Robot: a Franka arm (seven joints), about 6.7 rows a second.
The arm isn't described. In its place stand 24 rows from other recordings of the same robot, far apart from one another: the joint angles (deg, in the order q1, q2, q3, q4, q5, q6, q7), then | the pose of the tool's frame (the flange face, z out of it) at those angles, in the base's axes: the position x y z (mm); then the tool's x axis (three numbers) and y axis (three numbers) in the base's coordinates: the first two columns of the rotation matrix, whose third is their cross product.
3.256, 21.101, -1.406, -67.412, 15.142, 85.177, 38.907 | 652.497 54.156 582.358 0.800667 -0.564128 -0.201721 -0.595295 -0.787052 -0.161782
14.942, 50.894, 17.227, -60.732, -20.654, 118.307, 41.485 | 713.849 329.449 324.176 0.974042 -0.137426 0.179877 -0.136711 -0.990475 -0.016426
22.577, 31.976, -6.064, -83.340, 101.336, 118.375, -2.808 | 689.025 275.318 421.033 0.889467 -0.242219 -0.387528 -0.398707 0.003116 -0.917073
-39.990, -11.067, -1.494, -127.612, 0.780, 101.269, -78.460 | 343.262 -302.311 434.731 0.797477 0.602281 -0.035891 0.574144 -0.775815 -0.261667
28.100, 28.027, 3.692, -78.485, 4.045, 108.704, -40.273 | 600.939 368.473 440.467 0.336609 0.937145 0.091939 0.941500 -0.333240 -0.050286
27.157, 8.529, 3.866, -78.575, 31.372, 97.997, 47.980 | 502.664 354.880 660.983 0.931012 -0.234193 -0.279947 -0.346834 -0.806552 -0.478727
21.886, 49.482, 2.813, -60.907, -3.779, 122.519, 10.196 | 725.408 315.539 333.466 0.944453 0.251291 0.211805 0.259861 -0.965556 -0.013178
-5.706, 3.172, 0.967, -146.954, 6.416, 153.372, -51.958 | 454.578 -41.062 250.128 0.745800 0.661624 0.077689 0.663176 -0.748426 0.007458
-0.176, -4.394, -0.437, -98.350, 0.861, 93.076, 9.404 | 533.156 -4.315 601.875 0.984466 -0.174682 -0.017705 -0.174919 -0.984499 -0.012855
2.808, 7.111, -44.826, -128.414, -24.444, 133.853, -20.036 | 394.409 -361.810 331.424 0.975569 -0.111754 -0.189148 -0.043098 -0.941580 0.334021
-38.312, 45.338, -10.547, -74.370, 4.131, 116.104, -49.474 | 512.655 -532.120 271.882 0.996064 0.027378 -0.084302 0.027923 -0.999596 0.005293
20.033, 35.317, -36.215, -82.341, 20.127, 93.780, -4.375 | 664.455 -79.255 360.509 0.927823 -0.232325 -0.291837 -0.243263 -0.969959 -0.001234
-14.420, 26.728, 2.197, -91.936, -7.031, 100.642, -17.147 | 625.708 -149.464 337.939 0.938837 0.120125 -0.322731 0.125196 -0.992119 -0.005080
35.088, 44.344, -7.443, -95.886, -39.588, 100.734, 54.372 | 562.286 235.966 141.919 0.997211 -0.074632 -0.000889 -0.041826 -0.568657 0.821510
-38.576, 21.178, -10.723, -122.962, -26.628, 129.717, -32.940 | 345.376 -421.309 215.305 0.902323 0.033865 -0.429729 0.088527 -0.990218 0.107851
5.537, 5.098, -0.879, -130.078, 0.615, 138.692, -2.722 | 532.090 43.423 324.818 0.990811 0.120438 0.061544 0.120867 -0.992663 -0.003284
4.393, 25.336, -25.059, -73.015, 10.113, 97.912, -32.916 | 663.397 -167.740 522.098 0.972814 0.230492 0.022483 0.229996 -0.972929 0.022619
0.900, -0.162, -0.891, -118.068, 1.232, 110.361, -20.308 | 532.761 1.578 424.804 0.933124 0.340122 -0.116601 0.334759 -0.940165 -0.063457
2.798, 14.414, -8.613, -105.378, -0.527, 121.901, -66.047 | 621.776 -58.393 397.304 0.488135 0.872398 -0.025416 0.872066 -0.486368 0.054285
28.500, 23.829, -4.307, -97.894, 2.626, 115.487, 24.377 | 589.081 272.442 341.713 0.994606 -0.022154 -0.101333 -0.018547 -0.999165 0.036400
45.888, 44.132, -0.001, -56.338, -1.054, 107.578, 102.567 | 538.651 553.606 418.429 0.553504 -0.832795 -0.009246 -0.826971 -0.548250 -0.124665
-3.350, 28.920, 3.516, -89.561, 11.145, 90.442, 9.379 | 630.321 17.775 326.166 0.855426 -0.150788 -0.495490 -0.239265 -0.963529 -0.119851
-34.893, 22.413, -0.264, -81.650, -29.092, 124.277, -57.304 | 569.959 -423.836 515.181 0.833725 0.492829 -0.249042 0.547570 -0.679741 0.487975
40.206, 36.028, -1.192, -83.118, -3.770, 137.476, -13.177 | 577.418 471.290 351.265 0.533577 0.795033 0.288474 0.798183 -0.586147 0.139056
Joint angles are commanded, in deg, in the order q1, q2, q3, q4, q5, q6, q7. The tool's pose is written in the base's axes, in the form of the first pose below.
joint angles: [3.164 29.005 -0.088 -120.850 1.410 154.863 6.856]
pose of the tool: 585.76 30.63 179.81 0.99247 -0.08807 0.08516 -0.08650 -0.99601 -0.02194
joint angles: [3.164 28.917 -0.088 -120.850 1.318 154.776 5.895]
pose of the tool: 585.84 30.70 180.57 0.99387 -0.06989 0.08563 -0.06844 -0.99746 -0.01974
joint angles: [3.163 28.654 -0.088 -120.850 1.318 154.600 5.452]
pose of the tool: 586.23 30.72 182.96 0.99424 -0.06218 0.08728 -0.06071 -0.99797 -0.01932
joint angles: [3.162 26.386 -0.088 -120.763 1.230 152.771 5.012]
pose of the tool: 589.19 31.02 203.71 0.99392 -0.05291 0.09654 -0.05126 -0.99850 -0.01947
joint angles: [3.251 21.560 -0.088 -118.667 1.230 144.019 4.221]
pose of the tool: 595.90 32.77 253.27 0.99725 -0.03580 0.06488 -0.03470 -0.99924 -0.01799
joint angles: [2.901 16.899 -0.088 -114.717 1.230 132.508 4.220]
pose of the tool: 601.58 30.01 312.41 0.99914 -0.03897 0.01427 -0.03874 -0.99911 -0.01670
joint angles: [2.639 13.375 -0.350 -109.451 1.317 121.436 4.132]
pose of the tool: 605.62 25.41 373.42 0.99870 -0.04401 -0.02558 -0.04443 -0.99888 -0.01610
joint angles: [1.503 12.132 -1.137 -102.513 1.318 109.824 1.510]
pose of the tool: 609.16 6.18 425.48 0.99604 -0.02769 -0.08446 -0.02902 -0.99947 -0.01452
